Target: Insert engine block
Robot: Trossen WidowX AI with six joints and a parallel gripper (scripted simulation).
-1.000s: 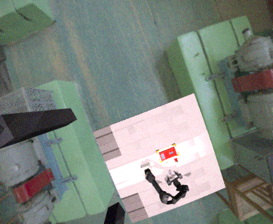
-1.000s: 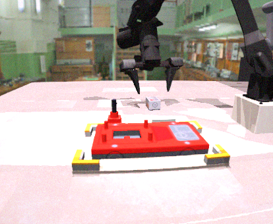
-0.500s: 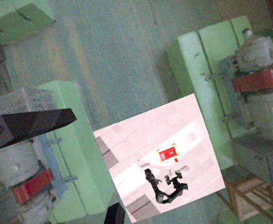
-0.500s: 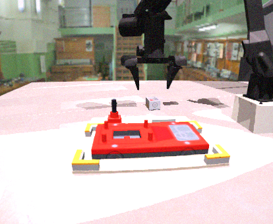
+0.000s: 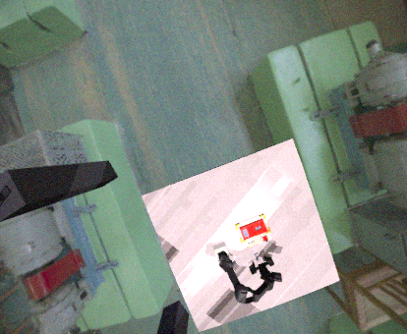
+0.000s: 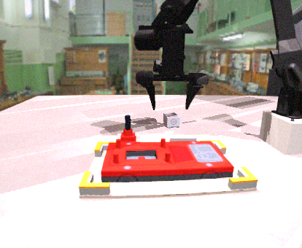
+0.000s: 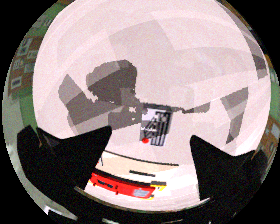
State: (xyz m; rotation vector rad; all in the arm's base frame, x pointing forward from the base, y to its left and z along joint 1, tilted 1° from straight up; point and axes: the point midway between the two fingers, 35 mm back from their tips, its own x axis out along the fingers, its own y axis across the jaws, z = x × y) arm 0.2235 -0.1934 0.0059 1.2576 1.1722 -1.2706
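Now: the engine block 3 cm below my gripper tip and 1 cm behind it.
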